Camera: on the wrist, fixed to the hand. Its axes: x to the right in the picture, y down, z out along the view.
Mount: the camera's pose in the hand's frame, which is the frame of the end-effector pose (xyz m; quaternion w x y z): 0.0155 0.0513 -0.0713 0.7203 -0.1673 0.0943 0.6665
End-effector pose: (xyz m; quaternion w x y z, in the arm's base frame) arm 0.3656 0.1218 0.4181 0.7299 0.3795 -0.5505 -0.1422
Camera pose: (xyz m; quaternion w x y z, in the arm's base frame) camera 0.4253 0.1749 0.4578 0.7359 -0.2023 -0.5568 0.3277
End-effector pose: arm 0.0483 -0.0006 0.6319 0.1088 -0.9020 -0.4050 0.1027
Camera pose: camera 0.1142 -0.0302 0.6842 0.1028 0.9476 -0.3025 0.0063
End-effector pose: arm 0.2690 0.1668 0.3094 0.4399 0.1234 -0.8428 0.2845
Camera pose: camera 0.2843 0.2508 0.3351 0.2274 -0.5733 -0.6955 0.3688
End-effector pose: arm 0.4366 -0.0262 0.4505 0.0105 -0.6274 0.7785 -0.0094
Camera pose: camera 0.3812 -0.0303 0.5203 0.1646 -0.0661 -0.9816 -0.0713
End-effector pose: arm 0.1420 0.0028 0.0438 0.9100 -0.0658 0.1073 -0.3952
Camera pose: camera 0.1708 0.0238 -0.0380 0.8977 -0.0909 0.2731 0.3336
